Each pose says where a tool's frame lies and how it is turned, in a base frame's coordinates. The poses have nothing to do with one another.
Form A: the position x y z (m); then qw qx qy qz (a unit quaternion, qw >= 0).
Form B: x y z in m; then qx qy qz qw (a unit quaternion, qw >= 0). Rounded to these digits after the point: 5 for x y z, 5 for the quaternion.
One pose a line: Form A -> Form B
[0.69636 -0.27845 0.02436 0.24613 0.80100 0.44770 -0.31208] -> [0.69636 -0.27845 0.02436 0.80100 0.44770 -0.31208 0.24613]
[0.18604 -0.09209 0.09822 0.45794 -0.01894 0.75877 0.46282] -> [0.18604 -0.09209 0.09822 -0.01894 0.75877 0.46282 0.45794]
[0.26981 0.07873 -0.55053 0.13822 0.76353 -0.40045 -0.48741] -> [0.26981 0.07873 -0.55053 0.76353 -0.40045 -0.48741 0.13822]
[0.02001 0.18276 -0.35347 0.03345 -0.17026 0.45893 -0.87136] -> [0.02001 0.18276 -0.35347 -0.17026 0.45893 -0.87136 0.03345]
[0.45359 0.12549 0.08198 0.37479 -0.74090 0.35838 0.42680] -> [0.45359 0.12549 0.08198 -0.74090 0.35838 0.42680 0.37479]
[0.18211 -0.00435 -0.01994 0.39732 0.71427 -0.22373 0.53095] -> [0.18211 -0.00435 -0.01994 0.71427 -0.22373 0.53095 0.39732]
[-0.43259 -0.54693 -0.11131 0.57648 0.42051 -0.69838 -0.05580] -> [-0.43259 -0.54693 -0.11131 0.42051 -0.69838 -0.05580 0.57648]
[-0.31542 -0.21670 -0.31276 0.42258 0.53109 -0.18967 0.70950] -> [-0.31542 -0.21670 -0.31276 0.53109 -0.18967 0.70950 0.42258]
